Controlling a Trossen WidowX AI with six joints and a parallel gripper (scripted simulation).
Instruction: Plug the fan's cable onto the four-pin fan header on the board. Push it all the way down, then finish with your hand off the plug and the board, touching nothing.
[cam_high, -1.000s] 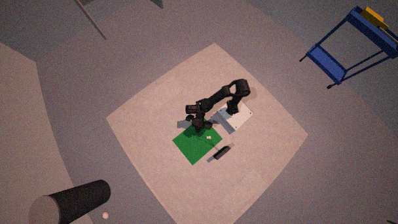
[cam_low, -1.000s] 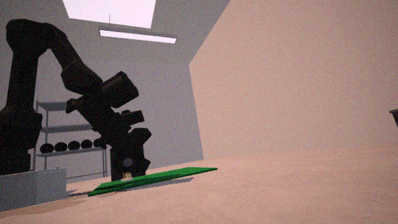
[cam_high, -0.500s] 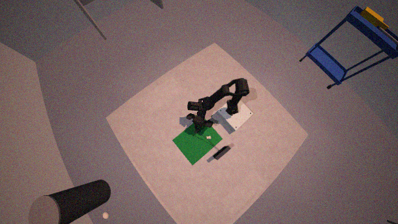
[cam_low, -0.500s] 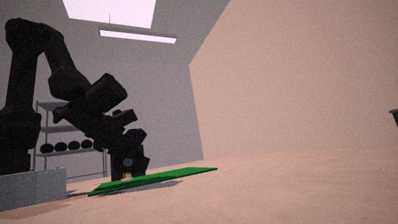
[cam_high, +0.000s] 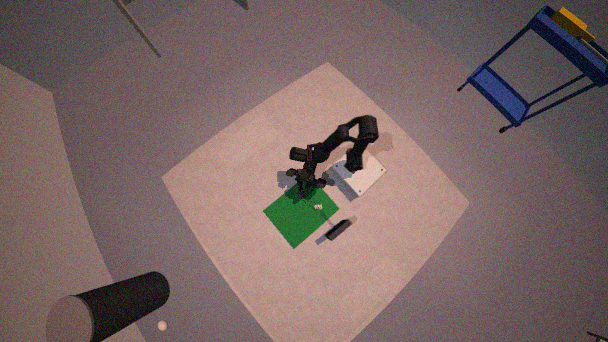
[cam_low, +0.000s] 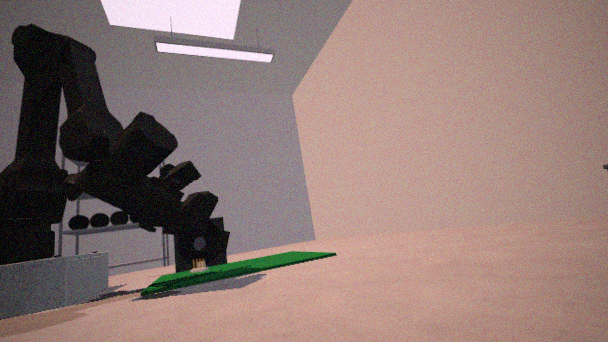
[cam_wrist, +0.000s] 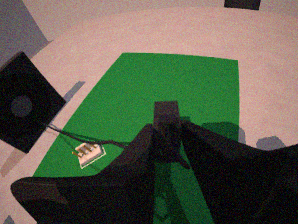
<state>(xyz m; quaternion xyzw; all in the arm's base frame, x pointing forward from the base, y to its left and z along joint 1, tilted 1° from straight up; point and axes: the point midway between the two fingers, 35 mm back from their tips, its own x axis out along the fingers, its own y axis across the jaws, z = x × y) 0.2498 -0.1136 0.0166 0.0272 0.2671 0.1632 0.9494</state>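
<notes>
Now: gripper tip 50 mm short of the green board, 50 mm to the right of it and 80 mm above it. The rest, counted from my gripper tip: black fan: 20 mm ahead, 230 mm to the left, 10 mm below; then dark plug: 10 mm below.
</notes>
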